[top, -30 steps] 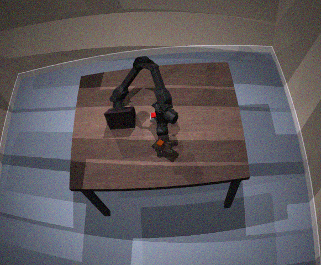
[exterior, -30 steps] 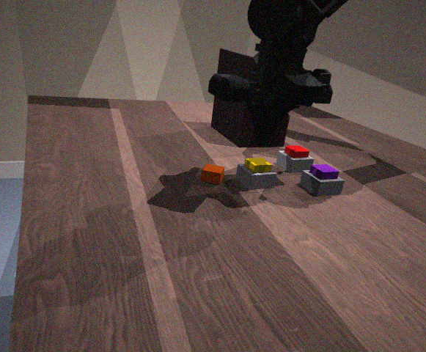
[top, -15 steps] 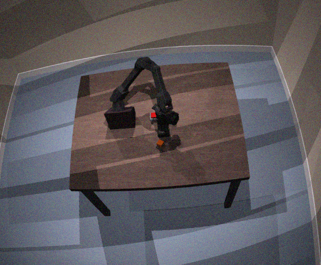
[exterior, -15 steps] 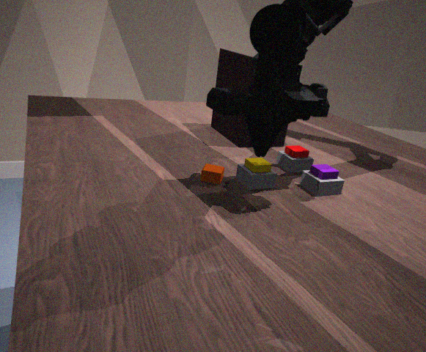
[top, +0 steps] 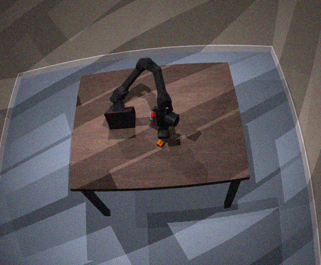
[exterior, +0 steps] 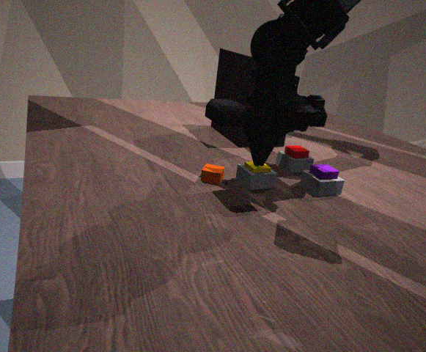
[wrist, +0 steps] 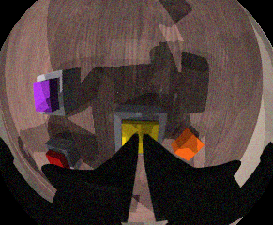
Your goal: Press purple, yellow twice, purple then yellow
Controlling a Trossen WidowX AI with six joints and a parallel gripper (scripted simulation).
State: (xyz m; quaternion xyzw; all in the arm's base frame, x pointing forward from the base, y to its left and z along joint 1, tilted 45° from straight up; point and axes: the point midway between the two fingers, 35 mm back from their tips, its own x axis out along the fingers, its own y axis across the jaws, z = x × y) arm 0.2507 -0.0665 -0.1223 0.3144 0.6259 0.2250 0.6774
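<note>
Right now the yellow button is 1 cm below my gripper tip. Round my gripper tip: red button: 5 cm behind, 12 cm to the left; orange block: 3 cm behind, 6 cm to the right, 2 cm below; purple button: 5 cm ahead, 10 cm to the left.
</note>
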